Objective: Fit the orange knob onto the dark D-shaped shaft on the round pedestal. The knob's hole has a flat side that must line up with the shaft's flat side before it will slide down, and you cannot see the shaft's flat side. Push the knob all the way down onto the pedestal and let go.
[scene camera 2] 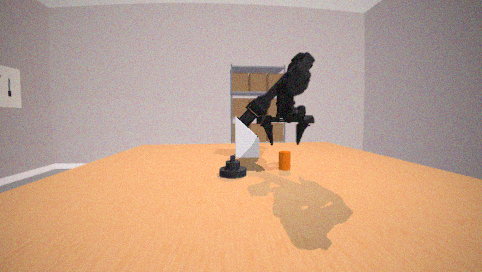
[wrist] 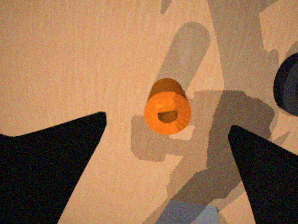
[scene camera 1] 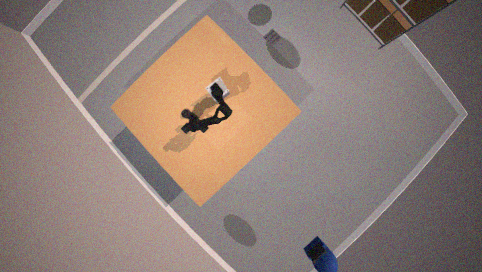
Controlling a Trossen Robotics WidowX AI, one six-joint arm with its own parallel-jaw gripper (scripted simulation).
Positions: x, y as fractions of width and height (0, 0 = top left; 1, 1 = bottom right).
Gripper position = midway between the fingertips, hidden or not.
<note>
My gripper (scene camera 2: 0.59, 0.53) is open, holding nothing. I also see an orange knob (wrist: 0.56, 0.49).
My gripper shows as well in the wrist view (wrist: 0.57, 0.56).
</note>
